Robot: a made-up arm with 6 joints.
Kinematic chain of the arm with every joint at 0, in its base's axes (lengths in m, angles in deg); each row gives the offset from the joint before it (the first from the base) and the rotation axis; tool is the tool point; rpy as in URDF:
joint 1: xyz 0 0 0.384 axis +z
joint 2: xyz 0 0 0 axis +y
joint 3: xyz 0.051 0 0.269 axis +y
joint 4: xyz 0.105 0 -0.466 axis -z
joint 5: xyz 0 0 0 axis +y
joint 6: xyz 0.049 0 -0.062 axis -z
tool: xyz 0 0 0 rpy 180 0 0
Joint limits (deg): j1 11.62..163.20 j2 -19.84..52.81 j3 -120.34..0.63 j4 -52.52..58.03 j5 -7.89..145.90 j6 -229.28..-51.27
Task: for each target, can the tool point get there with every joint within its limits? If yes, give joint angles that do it. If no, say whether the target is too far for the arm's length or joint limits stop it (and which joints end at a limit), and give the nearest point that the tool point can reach.
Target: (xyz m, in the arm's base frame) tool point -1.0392 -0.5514 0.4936
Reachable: no: too far | nearest point -0.6967 0.1416 0.4769 | short by 0.773 m
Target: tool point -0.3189 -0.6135 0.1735
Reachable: no: joint limits stop it (at a limit: joint 2, joint 3) | nearest point -0.0671 -0.1292 0.1478 | short by 0.546 m
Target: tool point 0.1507 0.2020 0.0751
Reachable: yes | joints 48.58 35.32 -37.28 16.86 102.50 -146.72
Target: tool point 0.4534 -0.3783 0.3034
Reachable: no: joint limits stop it (at a limit: joint 1, joint 4) | nearest point 0.3730 0.0127 0.3034 | short by 0.399 m
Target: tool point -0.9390 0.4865 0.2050
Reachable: no: too far | nearest point -0.6812 0.3529 0.3126 | short by 0.310 m
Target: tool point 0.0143 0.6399 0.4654
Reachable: yes | joints 91.49 14.42 -72.39 44.73 4.49 -130.22
